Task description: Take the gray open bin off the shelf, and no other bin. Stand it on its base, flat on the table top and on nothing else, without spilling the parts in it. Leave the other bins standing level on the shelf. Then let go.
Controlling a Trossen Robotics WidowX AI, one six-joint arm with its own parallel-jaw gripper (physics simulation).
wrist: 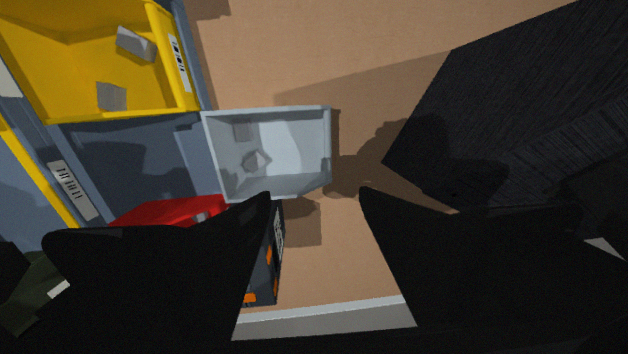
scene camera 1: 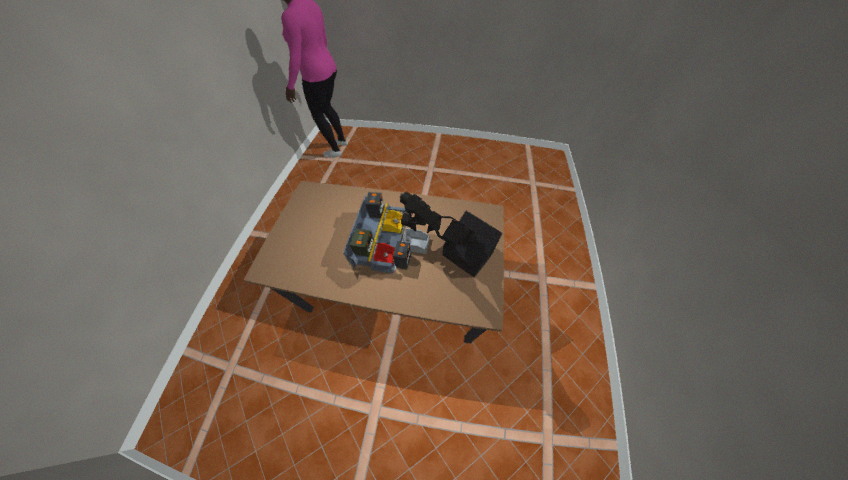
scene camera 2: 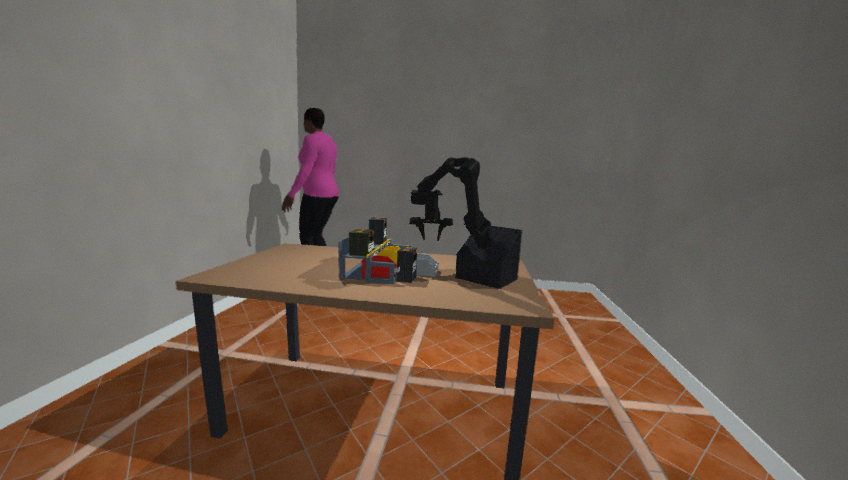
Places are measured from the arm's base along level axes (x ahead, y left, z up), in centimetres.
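Pixels of known places: gripper, fingertip midpoint: [wrist: 315,195] [scene camera 1: 421,231] [scene camera 2: 431,240]; arm's base, link origin: [scene camera 1: 468,237] [scene camera 2: 484,241].
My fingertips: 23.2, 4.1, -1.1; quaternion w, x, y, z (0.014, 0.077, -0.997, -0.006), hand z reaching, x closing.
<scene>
For each thing: its top centre in the pictures, then the offset to it from my fingertips, as dx, dy, dz.
- gray open bin, top centre: [wrist: 276,157] [scene camera 2: 422,256] [scene camera 1: 415,237] +3.7, -0.1, -7.8
- yellow bin, top centre: [wrist: 54,55] [scene camera 2: 392,248] [scene camera 1: 390,217] +22.2, -7.2, -7.2
- red bin, top centre: [wrist: 165,257] [scene camera 2: 380,258] [scene camera 1: 380,251] +17.6, +14.8, -7.2
- green case, top centre: [scene camera 2: 362,230] [scene camera 1: 360,237] +25.5, +16.5, +4.5
The gray open bin [scene camera 1: 418,239] [scene camera 2: 427,265] [wrist: 280,150] is upright in front of the shelf [scene camera 2: 342,261] [wrist: 196,65], with small gray parts inside. Its rear edge is close to the shelf's front edge; whether it touches the shelf is unclear. My gripper [scene camera 2: 429,239] [wrist: 315,195] is open and empty, pointing down above the bin. In the wrist view its tips appear past the bin's lower edge. The yellow bin [scene camera 1: 391,221] [wrist: 75,65], holding parts, and the red bin [scene camera 1: 382,252] [scene camera 2: 376,267] [wrist: 165,210] are in the shelf. Fingers partly hide the red bin in the wrist view.
A dark case [scene camera 1: 402,254] [scene camera 2: 407,264] [wrist: 265,280] stands in front of the red bin, near the gray one. A green case [scene camera 1: 360,242] [scene camera 2: 360,242] and another dark case [scene camera 1: 373,203] [scene camera 2: 377,230] stand on the shelf's upper level. The black robot base [scene camera 1: 473,243] [scene camera 2: 487,261] is opposite the shelf.
</scene>
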